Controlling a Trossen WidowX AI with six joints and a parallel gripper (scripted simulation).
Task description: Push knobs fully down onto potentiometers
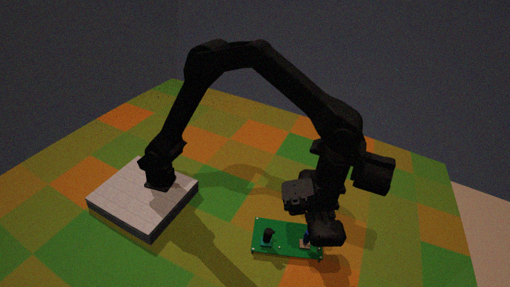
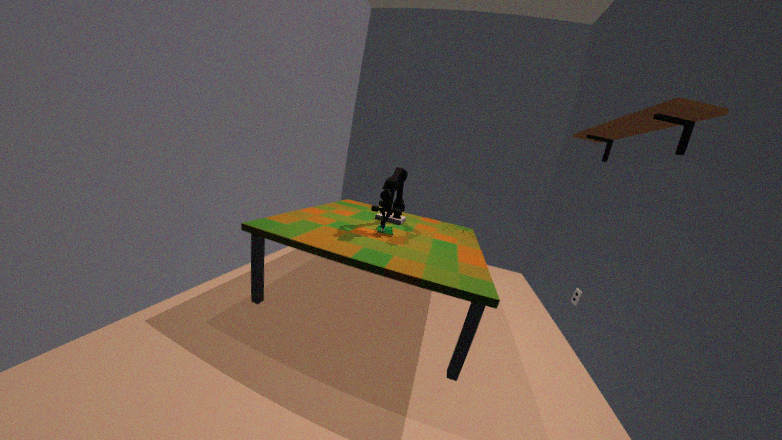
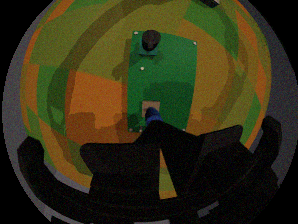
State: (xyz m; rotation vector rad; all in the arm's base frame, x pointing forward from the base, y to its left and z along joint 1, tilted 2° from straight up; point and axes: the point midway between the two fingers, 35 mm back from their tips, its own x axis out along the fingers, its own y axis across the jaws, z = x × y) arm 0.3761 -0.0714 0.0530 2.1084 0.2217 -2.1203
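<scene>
The blue knob lies 1 cm below my gripper tip. Also, from my gripper tip: black knob: 9 cm behind, 2 cm to the right, 2 cm below.
</scene>
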